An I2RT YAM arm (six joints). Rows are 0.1 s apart.
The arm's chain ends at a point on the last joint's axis. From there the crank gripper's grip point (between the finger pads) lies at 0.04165 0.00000 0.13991 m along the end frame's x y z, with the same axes.
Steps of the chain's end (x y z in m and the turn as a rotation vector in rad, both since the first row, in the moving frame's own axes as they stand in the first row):
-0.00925, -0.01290, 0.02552, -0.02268, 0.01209, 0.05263
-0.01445, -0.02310, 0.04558, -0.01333, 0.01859, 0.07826
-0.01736, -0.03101, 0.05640, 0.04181, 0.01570, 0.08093
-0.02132, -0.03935, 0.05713, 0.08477, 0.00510, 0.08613
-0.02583, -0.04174, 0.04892, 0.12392, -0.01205, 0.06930
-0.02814, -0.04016, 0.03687, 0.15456, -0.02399, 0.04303
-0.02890, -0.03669, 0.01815, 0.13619, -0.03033, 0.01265
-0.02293, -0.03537, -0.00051, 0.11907, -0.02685, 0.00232
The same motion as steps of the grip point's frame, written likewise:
-0.00770, -0.00750, 0.02495, -0.02268, 0.01209, 0.05263
-0.01206, -0.01788, 0.04475, -0.01333, 0.01859, 0.07826
-0.01507, -0.03338, 0.05568, 0.04181, 0.01570, 0.08093
-0.02025, -0.04756, 0.05657, 0.08477, 0.00510, 0.08613
-0.02701, -0.05623, 0.04852, 0.12392, -0.01205, 0.06930
-0.03107, -0.06005, 0.03630, 0.15456, -0.02399, 0.04303
-0.03303, -0.05527, 0.01809, 0.13619, -0.03033, 0.01265
-0.02667, -0.05196, -0.00043, 0.11907, -0.02685, 0.00232

